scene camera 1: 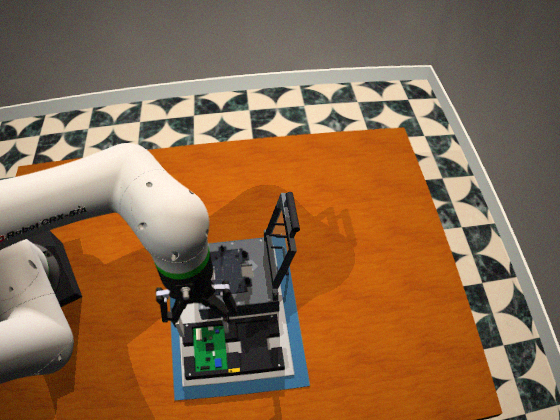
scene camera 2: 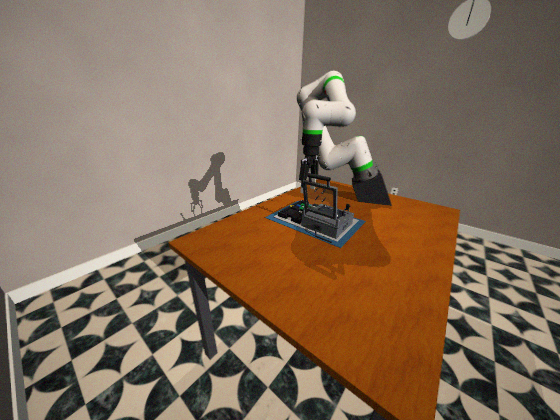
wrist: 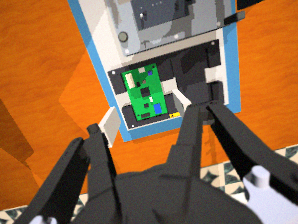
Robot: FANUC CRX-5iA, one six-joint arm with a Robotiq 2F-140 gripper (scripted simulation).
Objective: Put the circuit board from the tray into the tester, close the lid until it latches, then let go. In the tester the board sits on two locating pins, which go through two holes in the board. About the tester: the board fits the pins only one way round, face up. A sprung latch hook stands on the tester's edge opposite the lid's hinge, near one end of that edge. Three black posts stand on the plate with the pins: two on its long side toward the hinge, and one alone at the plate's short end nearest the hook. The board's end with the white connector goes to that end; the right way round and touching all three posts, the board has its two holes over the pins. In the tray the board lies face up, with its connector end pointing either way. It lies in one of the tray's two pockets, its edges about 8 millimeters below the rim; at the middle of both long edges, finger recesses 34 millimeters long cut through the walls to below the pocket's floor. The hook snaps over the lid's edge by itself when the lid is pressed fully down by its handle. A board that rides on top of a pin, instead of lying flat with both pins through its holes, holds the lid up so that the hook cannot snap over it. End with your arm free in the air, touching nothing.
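Tester lid visible at (scene camera 1: 284, 224) and (scene camera 2: 321, 199). Green circuit board visible at (scene camera 1: 210, 354) and (wrist: 143, 85). The gripper appears at (scene camera 1: 204, 329) and (wrist: 145, 106).
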